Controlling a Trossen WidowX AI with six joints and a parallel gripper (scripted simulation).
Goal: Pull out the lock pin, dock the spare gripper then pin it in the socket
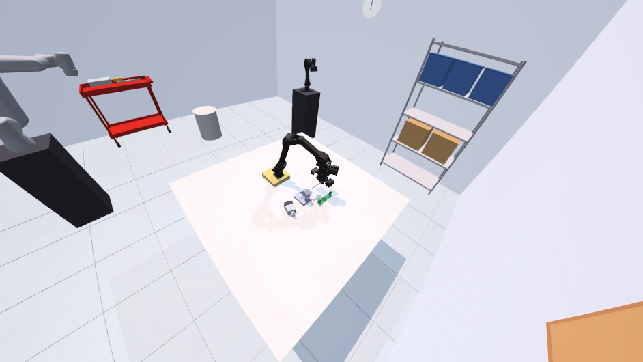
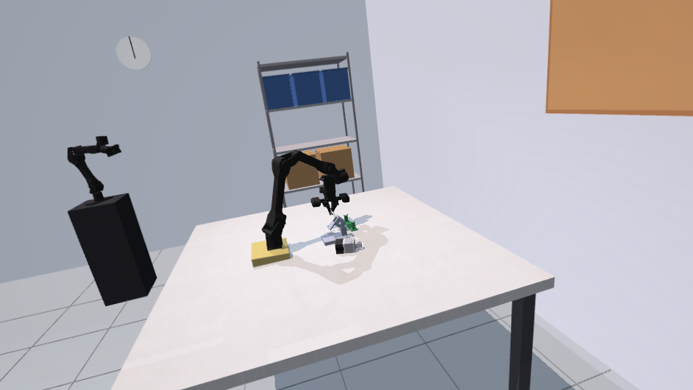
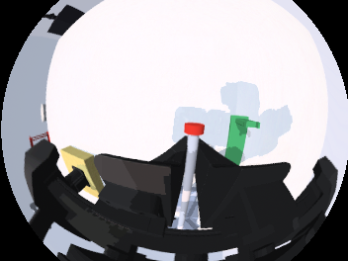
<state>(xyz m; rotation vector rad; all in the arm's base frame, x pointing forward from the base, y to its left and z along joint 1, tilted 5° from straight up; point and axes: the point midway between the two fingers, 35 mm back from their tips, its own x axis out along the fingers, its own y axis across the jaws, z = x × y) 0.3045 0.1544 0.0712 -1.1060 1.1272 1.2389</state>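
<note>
Right now my gripper tip is 80 mm short of the green cradle, 40 mm to the left of it and 40 mm above it. From my gripper tip the other things lie so: grey mount: 10 mm behind, 160 mm to the right, 10 mm below; then spare gripper: 300 mm to the right, 40 mm below.
</note>
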